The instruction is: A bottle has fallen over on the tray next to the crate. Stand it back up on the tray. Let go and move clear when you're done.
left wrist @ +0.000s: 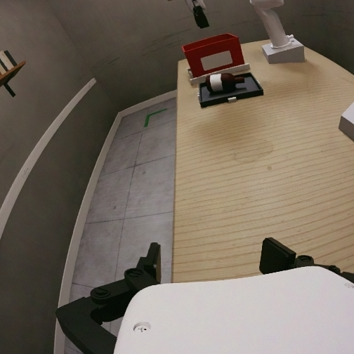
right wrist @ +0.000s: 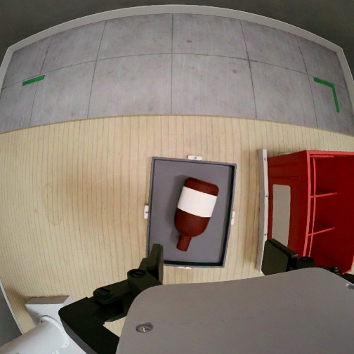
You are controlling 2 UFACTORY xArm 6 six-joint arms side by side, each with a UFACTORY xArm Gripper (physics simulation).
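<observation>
The dark red-brown bottle [left wrist: 227, 84] [right wrist: 197, 202] with a white label lies on its side on the grey tray [left wrist: 250, 91] [right wrist: 162, 200]. In the right wrist view its neck points down the picture, slightly left, and its base points up. The red crate [left wrist: 192, 62] [right wrist: 289, 170] stands upright beside the tray. My right gripper [right wrist: 215, 259] is open and empty, above the tray and crate side, apart from the bottle; its dark fingers also show high at the top of the left wrist view. My left gripper [left wrist: 213, 258] is open and empty, far from the tray.
A white rail [right wrist: 262, 215] runs along the crate's tray-side foot. A white arm base [left wrist: 284, 52] stands on the table beyond the tray, and part of another base [left wrist: 348, 122] shows at the right edge. The table edge and tiled floor lie beyond the tray's far side.
</observation>
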